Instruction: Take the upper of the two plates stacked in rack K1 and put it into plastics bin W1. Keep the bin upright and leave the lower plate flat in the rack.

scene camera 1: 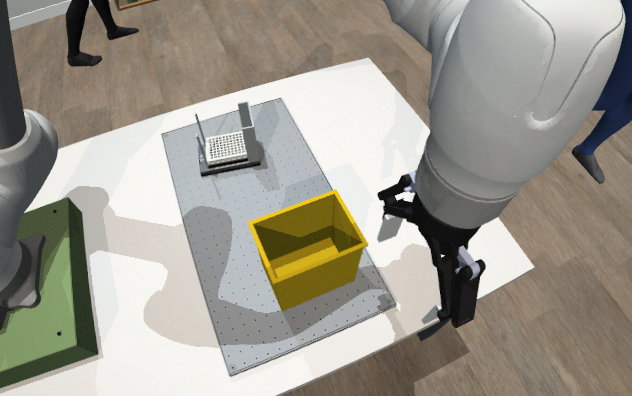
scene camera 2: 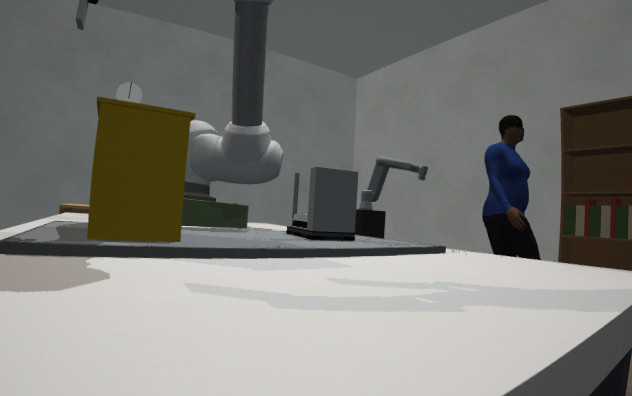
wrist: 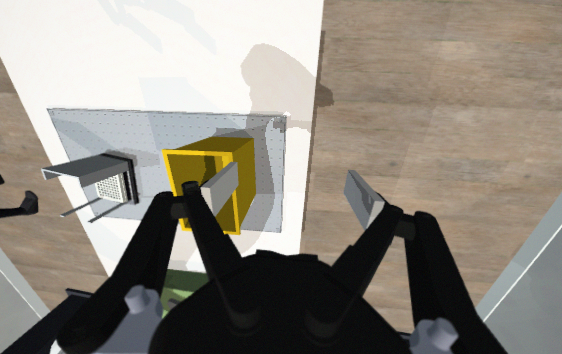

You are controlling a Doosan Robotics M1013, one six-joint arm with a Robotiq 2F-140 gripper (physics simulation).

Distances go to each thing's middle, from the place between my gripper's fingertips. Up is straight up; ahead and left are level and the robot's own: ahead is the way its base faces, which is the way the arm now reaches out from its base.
I see my gripper 100 mm past the yellow bin W1 [scene camera 2: 137,187], 160 mm to the right of it and 180 mm above it. Also, from my hand: white plate [scene camera 1: 229,147] (200 mm behind, 530 mm to the left, 230 mm below).
